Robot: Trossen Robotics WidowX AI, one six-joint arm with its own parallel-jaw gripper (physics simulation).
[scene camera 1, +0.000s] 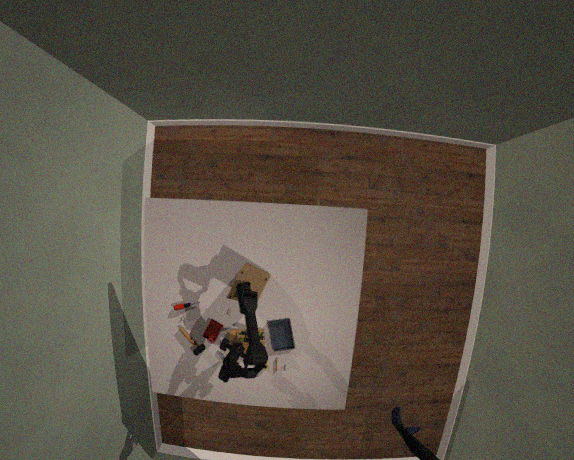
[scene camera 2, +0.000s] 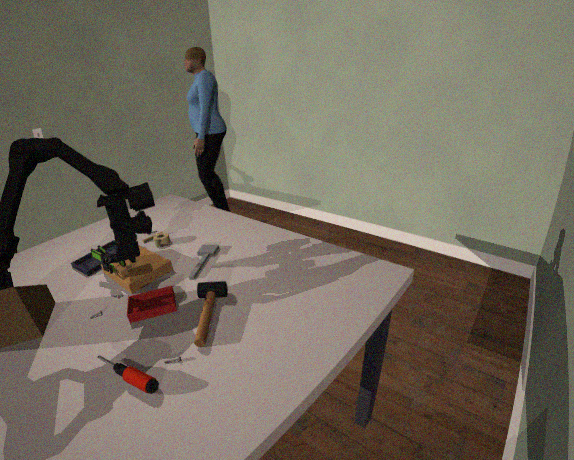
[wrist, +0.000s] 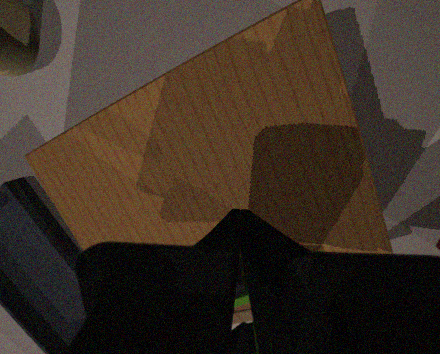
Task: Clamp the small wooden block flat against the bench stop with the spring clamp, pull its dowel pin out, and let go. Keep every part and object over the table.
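Frame: origin at the arm's base, x ahead, y left, z up, level; millimetres.
Seen in the pictures: gripper, fingertip midpoint: (scene camera 1: 241,343) (scene camera 2: 134,261) (wrist: 239,217); arm's base at its link origin: (scene camera 1: 243,288).
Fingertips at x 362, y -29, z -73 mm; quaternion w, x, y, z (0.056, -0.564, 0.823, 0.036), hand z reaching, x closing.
Note:
Pixels of each thing's top centre, then the offset from my fingertips to it.
- wooden bench board at its top centre: (wrist: 193,205) (scene camera 2: 134,262) (scene camera 1: 246,343) 7 mm ahead, 29 mm left, 16 mm down
- spring clamp at its top centre: (scene camera 2: 105,250) (scene camera 1: 251,339) 58 mm back, 64 mm left, 43 mm up
- blue tray at its top centre: (wrist: 33,290) (scene camera 2: 101,254) (scene camera 1: 281,336) 43 mm back, 231 mm left, 31 mm down
- red bin at its top centre: (scene camera 2: 150,299) (scene camera 1: 212,331) 45 mm back, 182 mm right, 23 mm down
- mallet at its top centre: (scene camera 2: 205,303) (scene camera 1: 189,342) 29 mm ahead, 324 mm right, 9 mm down
- grey hammer at its top centre: (scene camera 2: 200,258) 170 mm ahead, 102 mm right, 36 mm down
- tape roll at its top centre: (scene camera 2: 160,236) 163 mm ahead, 135 mm left, 20 mm down
- screwdriver at its top centre: (scene camera 2: 120,365) (scene camera 1: 186,306) 197 mm back, 337 mm right, 18 mm down
My gripper (scene camera 2: 119,260) (wrist: 239,217) is shut, with nothing between its fingers. It points down at the clamp-side edge of the wooden bench board (scene camera 2: 156,264) (wrist: 210,120). The spring clamp (scene camera 2: 98,254), black with green parts, is at that edge, close beside the fingers. In the wrist view a green piece of the clamp (wrist: 242,301) and a strip of pale wood show through the narrow gap between the fingers. The fingers hide most of the clamp, the small block and the bench stop. The dowel pin cannot be made out, nor whether the block lies flat against the stop.
A blue tray (scene camera 1: 281,334) (scene camera 2: 88,265) (wrist: 40,265) stands beside the board. A red bin (scene camera 1: 213,330) (scene camera 2: 151,306), a mallet (scene camera 2: 204,320), a grey hammer (scene camera 2: 202,264), a tape roll (scene camera 2: 162,240), a screwdriver (scene camera 1: 180,306) (scene camera 2: 137,378) and loose screws lie around. A person (scene camera 2: 204,102) stands beyond the table.

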